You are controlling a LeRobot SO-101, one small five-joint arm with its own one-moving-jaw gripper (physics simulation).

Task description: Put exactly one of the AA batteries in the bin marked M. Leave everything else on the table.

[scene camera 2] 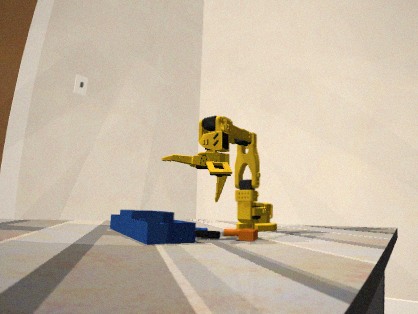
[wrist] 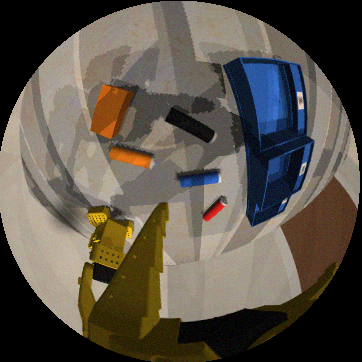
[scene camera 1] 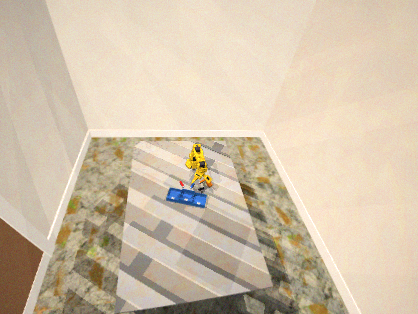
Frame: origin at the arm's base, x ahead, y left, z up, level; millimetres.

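Where they show: end effector, tool point: (scene camera 2: 215, 199) (wrist: 167, 209) (scene camera 1: 199, 179); arm's base, origin of the base link: (wrist: 114, 217) (scene camera 1: 192, 166).
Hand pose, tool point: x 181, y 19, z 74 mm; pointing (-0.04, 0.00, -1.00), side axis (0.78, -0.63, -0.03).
Things, the pixels of their top centre, and the offset from my tool point. "spot": a spot on its surface instead.
- blue cylinder, middle of its top: (wrist: 201, 182) (scene camera 1: 192, 185) dx +5, dy -46, dz -60 mm
- red cylinder, middle of its top: (wrist: 215, 212) (scene camera 1: 182, 183) dx -13, dy -115, dz -60 mm
- orange cylinder, middle of its top: (wrist: 130, 160) (scene camera 2: 234, 229) dx -31, dy +27, dz -60 mm
- thicker black cylinder, middle of its top: (wrist: 193, 127) (scene camera 2: 206, 230) dx +36, dy +10, dz -60 mm
- orange block, middle of its top: (wrist: 105, 112) (scene camera 2: 248, 229) dx -7, dy +77, dz -56 mm
- bin unit's larger compartment, surface spot: (wrist: 267, 100) spot: dx +124, dy -13, dz -67 mm
In the wrist view, a blue cylinder (wrist: 200, 179) (scene camera 1: 192, 186), a red cylinder (wrist: 215, 209) (scene camera 1: 181, 184), an orange cylinder (wrist: 131, 156) and a thicker black cylinder (wrist: 191, 125) (scene camera 2: 208, 234) lie apart on the table. Their markings cannot be read. The middle compartment (wrist: 284, 172) of the blue bin unit (scene camera 1: 186, 197) (scene camera 2: 155, 231) has a blurred label; no battery shows in it. My gripper (scene camera 2: 190, 179) is fully open and empty, well above the table. Its fixed jaw (wrist: 142, 265) shows in the wrist view, its tip left of the red cylinder and below the blue one; the moving jaw is swung out.
An orange block (wrist: 112, 111) (scene camera 2: 248, 235) lies near the orange cylinder. The bin unit's larger compartment (wrist: 267, 100) is at the top in the wrist view, with another partly hidden below the middle one. The arm's base (scene camera 2: 257, 226) stands behind the loose objects. Dark shadows cross the table.
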